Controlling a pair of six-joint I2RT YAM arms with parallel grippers.
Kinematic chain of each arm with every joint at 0, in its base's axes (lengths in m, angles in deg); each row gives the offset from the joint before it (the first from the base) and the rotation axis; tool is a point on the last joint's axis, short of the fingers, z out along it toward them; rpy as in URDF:
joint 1: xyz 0 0 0.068 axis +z
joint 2: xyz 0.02 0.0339 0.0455 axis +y
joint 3: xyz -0.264 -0.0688 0 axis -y
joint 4: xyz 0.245 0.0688 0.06 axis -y
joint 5: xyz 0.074 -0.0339 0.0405 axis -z
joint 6: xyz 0.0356 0 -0.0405 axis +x
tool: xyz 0 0 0 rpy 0 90 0
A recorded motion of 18 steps. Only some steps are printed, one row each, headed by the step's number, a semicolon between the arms.
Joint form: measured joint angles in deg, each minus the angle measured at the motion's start. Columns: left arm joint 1, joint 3, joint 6, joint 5, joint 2, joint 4; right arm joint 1, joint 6, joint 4, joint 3, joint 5, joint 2.
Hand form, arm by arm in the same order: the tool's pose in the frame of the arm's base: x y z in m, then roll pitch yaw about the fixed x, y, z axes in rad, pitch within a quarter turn. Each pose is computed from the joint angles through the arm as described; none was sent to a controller.
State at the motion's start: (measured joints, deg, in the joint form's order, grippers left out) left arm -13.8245 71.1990 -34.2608 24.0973 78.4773 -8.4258; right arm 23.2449 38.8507 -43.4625 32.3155 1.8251 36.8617
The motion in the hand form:
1: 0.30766 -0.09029 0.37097 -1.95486 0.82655 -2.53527; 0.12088 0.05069 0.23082 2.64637 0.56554 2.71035
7: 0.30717 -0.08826 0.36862 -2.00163 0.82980 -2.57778; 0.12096 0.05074 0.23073 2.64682 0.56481 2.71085
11: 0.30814 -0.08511 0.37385 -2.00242 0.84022 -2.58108; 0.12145 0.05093 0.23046 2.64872 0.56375 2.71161
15: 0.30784 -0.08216 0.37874 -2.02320 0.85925 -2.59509; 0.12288 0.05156 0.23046 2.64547 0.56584 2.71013
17: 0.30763 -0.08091 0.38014 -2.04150 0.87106 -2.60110; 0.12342 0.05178 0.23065 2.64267 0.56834 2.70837
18: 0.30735 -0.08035 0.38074 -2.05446 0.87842 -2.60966; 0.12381 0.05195 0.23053 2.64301 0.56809 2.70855
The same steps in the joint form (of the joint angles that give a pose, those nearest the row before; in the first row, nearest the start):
1: 0.06 0.00 0.50 -0.02 0.02 -0.41; 0.00 0.00 0.00 0.00 0.00 0.00
7: 0.44 0.26 2.21 0.37 0.07 -2.54; 0.00 0.00 0.00 0.00 -0.02 0.04
11: 1.09 1.55 2.95 1.00 0.24 -3.56; 0.00 0.00 0.09 0.00 0.00 0.24
15: 1.60 2.84 4.48 0.98 0.24 -5.27; 0.00 0.00 0.65 0.00 -0.02 0.61
17: 1.75 3.30 5.38 0.39 0.22 -6.10; 0.00 0.00 0.94 0.00 0.00 0.70
18: 1.81 3.54 6.03 0.17 0.20 -6.64; 0.00 0.00 1.05 0.00 0.00 0.83

